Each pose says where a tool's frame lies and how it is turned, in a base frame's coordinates. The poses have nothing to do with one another.
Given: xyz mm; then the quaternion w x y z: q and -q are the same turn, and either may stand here.
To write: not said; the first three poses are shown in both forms.
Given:
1: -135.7 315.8 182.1 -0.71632 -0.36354 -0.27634 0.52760
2: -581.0 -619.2 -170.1 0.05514 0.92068 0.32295 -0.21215
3: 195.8 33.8 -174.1 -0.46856 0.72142 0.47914 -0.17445
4: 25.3 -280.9 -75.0 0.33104 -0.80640 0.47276 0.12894
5: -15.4 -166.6 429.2 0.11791 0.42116 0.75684 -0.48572
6: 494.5 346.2 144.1 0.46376 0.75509 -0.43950 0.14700
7: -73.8 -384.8 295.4 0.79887 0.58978 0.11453 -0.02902
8: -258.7 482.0 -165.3 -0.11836 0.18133 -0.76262 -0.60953
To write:
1: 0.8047 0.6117 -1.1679 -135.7 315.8 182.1
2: 2.7951 0.9804 -0.6441 -581.0 -619.2 -170.1
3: -1.7690 -1.1749 0.4278 195.8 33.8 -174.1
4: -2.1081 1.2359 0.3371 25.3 -280.9 -75.0
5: 1.2322 2.2142 -1.4210 -15.4 -166.6 429.2
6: 1.8555 -1.0800 0.3612 494.5 346.2 144.1
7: 1.2656 0.2458 -0.0623 -73.8 -384.8 295.4
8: -0.5304 2.2306 1.7828 -258.7 482.0 -165.3
